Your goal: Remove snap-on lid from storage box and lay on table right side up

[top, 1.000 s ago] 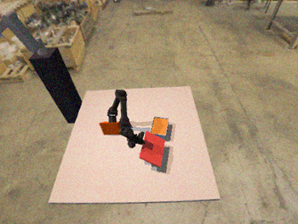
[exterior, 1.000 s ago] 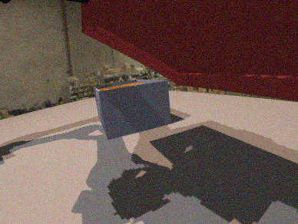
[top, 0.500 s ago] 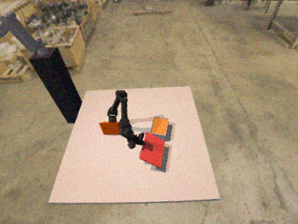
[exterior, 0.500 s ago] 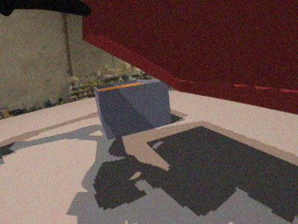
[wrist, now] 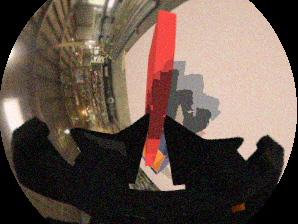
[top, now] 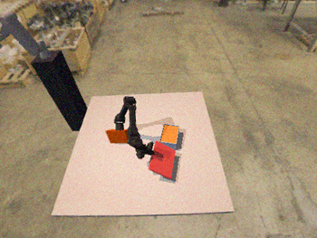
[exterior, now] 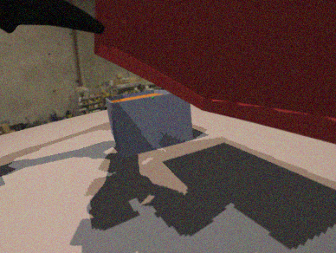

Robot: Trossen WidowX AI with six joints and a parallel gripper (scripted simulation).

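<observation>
Now: gripper tip 70 mm short of the red lid, 40 mm above it and 20 mm to the left of it. From my gripper tip the other things lie so: blue-grey storage box (260 mm to the left, 130 mm ahead, 120 mm below).
</observation>
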